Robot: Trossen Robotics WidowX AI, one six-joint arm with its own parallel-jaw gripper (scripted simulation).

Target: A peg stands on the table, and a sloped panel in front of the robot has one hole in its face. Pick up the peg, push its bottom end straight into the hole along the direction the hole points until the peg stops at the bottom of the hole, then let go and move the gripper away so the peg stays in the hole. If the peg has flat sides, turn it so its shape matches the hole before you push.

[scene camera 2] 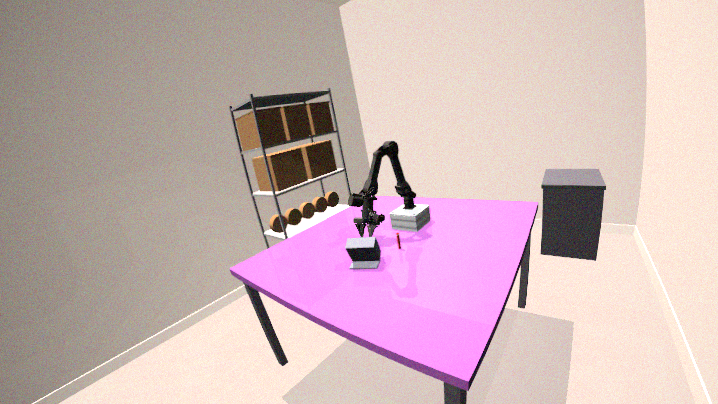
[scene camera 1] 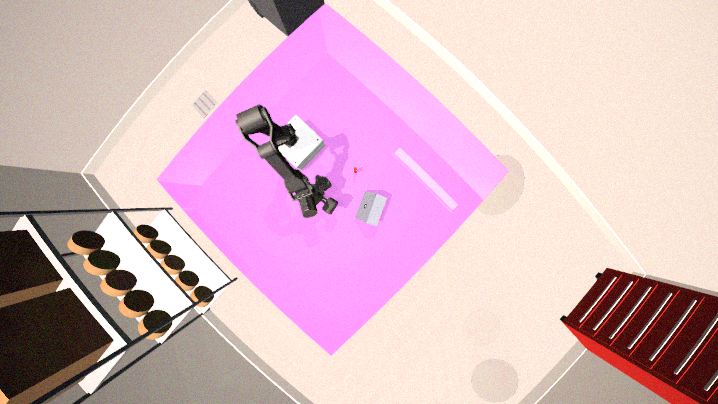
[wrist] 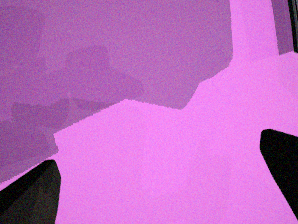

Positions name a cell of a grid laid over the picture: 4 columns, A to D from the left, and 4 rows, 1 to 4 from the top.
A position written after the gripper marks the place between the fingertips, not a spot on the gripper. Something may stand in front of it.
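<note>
A grey sloped panel (scene camera 2: C3) is visible, and it is also visible in scene camera 1 (scene camera 1: C3). The gripper (wrist: C3) is open and holds nothing.
</note>
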